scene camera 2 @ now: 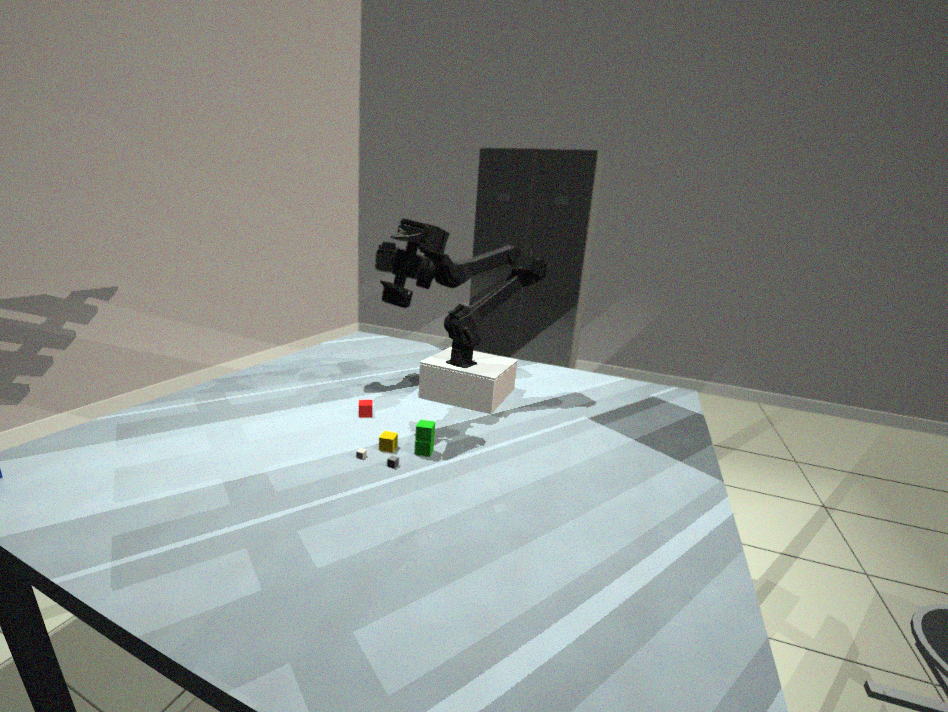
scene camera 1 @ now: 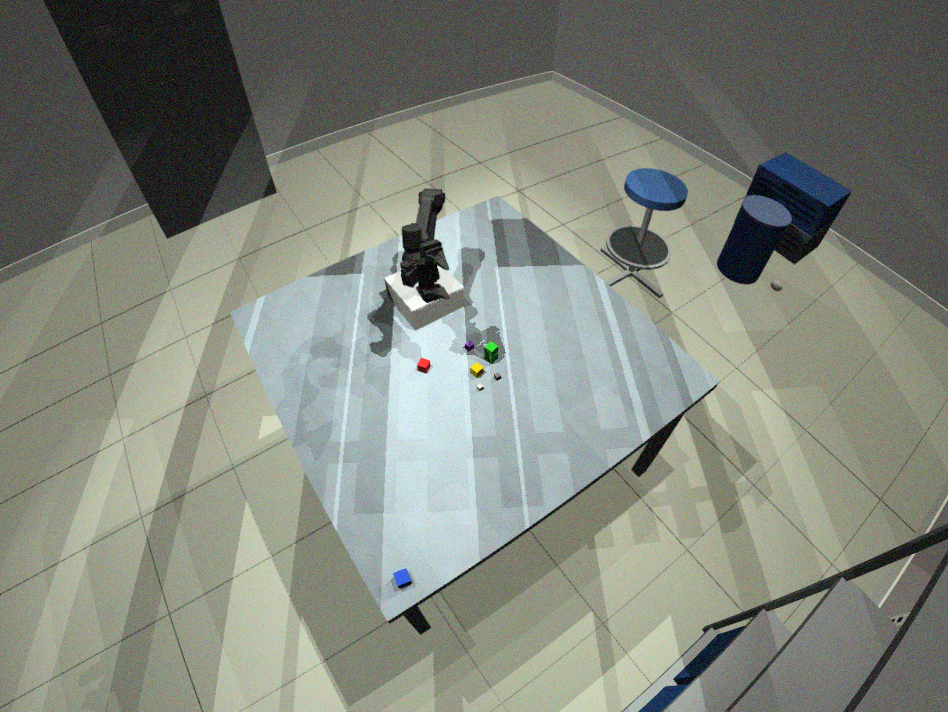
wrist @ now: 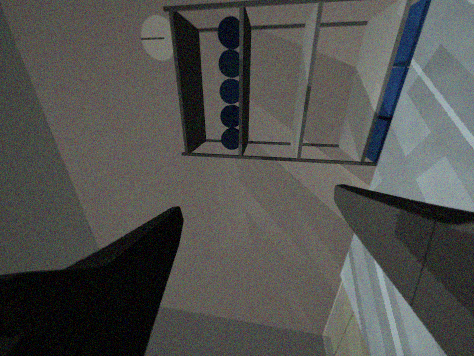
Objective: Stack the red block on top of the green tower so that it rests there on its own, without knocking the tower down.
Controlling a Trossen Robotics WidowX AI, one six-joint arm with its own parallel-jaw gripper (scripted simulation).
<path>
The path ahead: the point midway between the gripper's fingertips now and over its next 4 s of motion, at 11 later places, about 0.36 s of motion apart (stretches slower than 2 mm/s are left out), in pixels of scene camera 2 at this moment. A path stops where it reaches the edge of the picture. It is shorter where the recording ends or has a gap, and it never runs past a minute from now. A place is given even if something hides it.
My gripper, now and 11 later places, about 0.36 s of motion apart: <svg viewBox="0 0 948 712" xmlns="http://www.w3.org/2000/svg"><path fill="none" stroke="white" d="M387 259L359 283L346 314L344 344L353 367L363 376L363 381L366 397L364 402L364 408L365 412L366 411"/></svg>
</path>
